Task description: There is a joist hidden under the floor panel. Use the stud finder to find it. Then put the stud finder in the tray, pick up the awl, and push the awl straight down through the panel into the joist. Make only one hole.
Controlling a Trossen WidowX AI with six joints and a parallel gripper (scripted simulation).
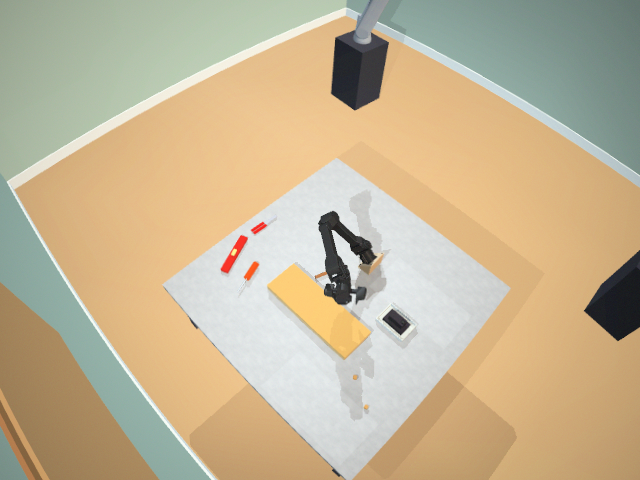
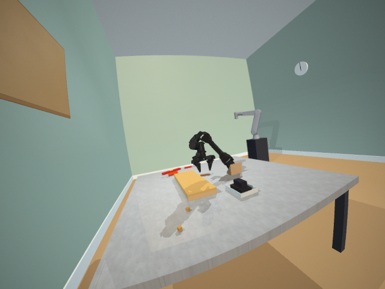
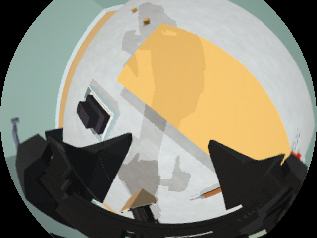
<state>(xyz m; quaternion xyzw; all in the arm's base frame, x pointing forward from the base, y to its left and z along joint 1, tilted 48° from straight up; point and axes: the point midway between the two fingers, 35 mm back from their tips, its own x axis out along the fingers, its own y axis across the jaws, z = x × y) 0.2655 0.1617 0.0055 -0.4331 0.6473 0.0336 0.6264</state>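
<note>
Right now the brown-handled awl is 22 cm to the right of my gripper tip, 9 cm below it and 9 cm behind it. The rest, counted from my gripper tip: black stud finder: 22 cm to the left, 15 cm behind, 5 cm below; orange-handled screwdriver: 44 cm to the right, 27 cm ahead, 9 cm below; white tray: 21 cm to the left, 15 cm behind, 9 cm below.
</note>
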